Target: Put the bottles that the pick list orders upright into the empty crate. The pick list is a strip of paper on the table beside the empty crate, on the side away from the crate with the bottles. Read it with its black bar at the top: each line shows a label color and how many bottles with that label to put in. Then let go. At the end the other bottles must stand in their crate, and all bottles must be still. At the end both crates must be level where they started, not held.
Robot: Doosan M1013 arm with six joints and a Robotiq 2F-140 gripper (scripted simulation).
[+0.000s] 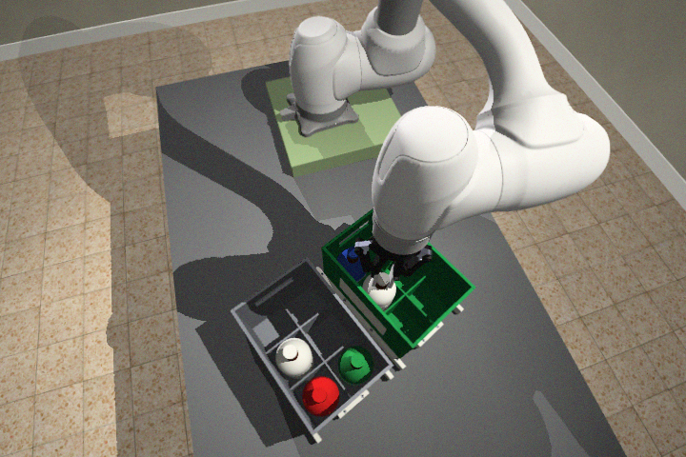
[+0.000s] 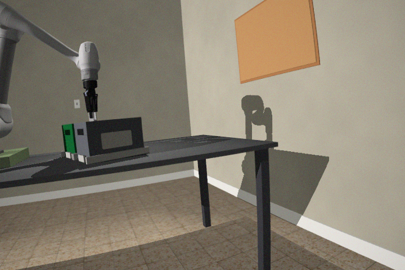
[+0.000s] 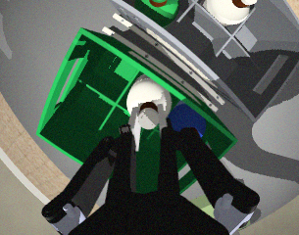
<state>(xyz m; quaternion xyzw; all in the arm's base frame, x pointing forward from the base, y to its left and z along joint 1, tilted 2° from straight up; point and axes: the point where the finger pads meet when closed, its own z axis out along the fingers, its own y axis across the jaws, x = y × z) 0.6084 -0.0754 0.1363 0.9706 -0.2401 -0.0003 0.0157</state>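
The green crate is 1 cm behind my hand, 4 cm to the left of it and 11 cm below it. Round my hand: blue bottle 8 cm behind, 3 cm to the right, 11 cm below; green bottle 13 cm ahead, 11 cm to the right, 11 cm below; grey crate 6 cm ahead, 18 cm to the right, 11 cm below.
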